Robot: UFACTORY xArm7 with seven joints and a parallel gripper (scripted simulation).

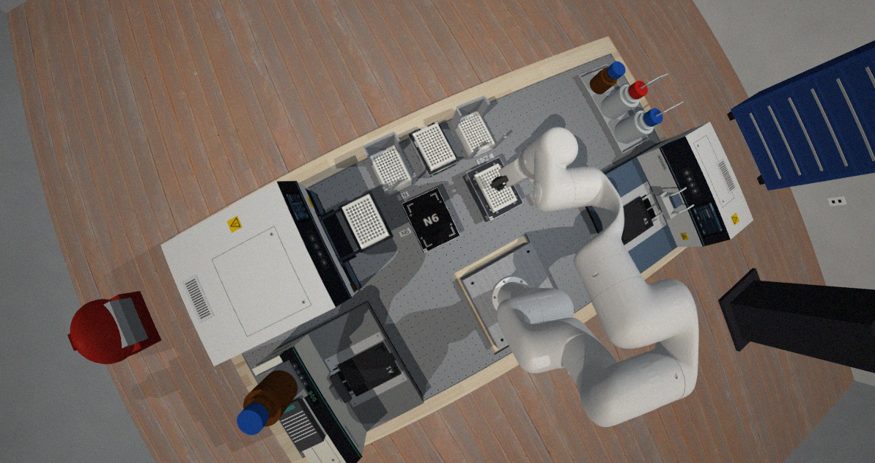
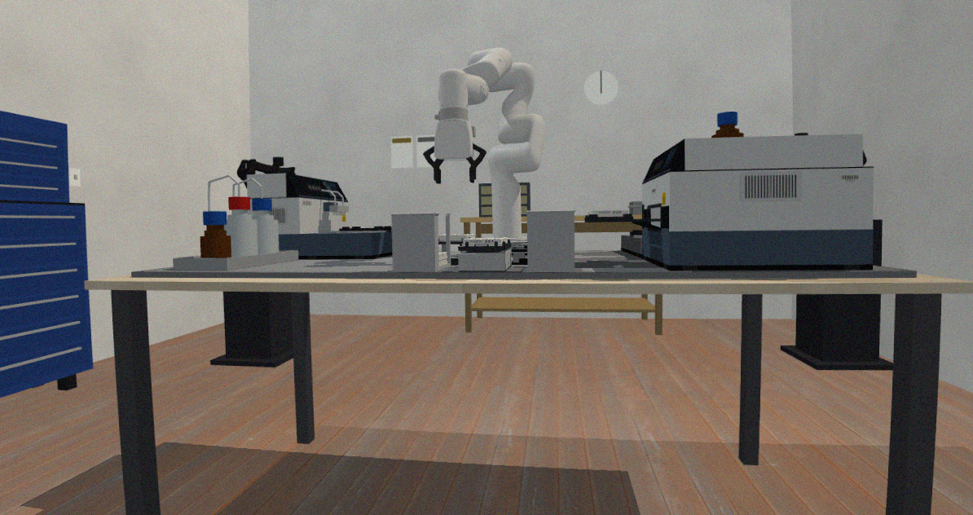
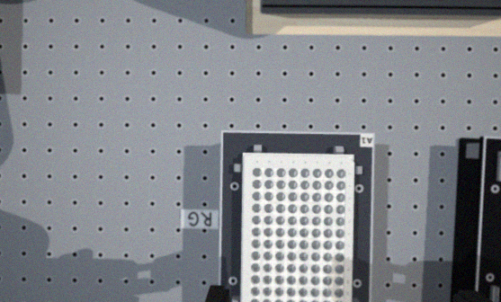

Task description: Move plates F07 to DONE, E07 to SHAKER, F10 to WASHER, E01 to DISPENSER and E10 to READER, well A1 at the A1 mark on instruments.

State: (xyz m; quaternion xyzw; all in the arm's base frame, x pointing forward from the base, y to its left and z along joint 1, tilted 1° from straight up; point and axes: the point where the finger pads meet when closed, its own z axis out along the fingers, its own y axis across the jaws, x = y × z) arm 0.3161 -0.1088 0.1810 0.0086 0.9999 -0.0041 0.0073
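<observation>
The regrip nest RG lies 17 cm below my hand. From my hand the other things lie so: washer nest: 31 cm behind, 37 cm to the right, 13 cm below; black recovery nest N6: 1 cm ahead, 22 cm to the left, 19 cm below; A1 mark: 7 cm behind, 6 cm to the left, 16 cm below.
</observation>
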